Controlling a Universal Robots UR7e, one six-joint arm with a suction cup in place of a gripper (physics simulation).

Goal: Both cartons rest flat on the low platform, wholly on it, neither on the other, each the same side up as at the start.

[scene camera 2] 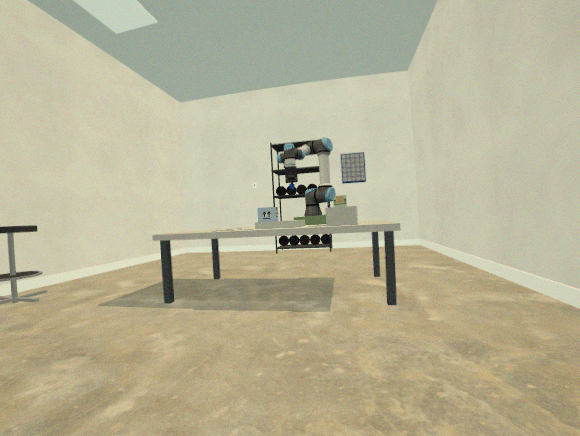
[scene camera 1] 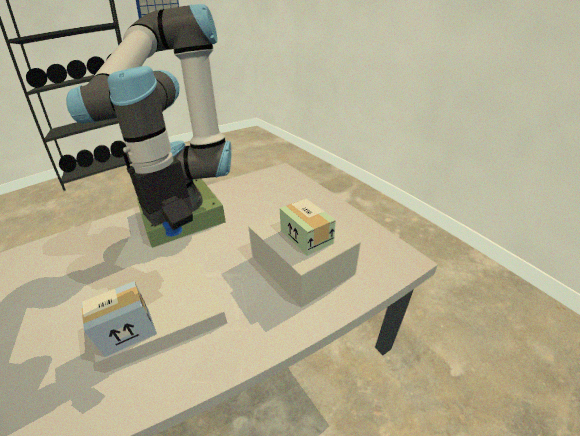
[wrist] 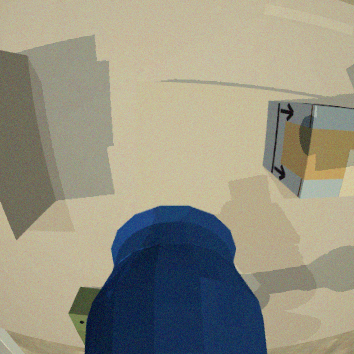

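Note:
Suction cup point(wrist: 173, 277) holding nothing. Cup above a low platform point(wrist: 197, 144), 0.28 m from the middle of it.

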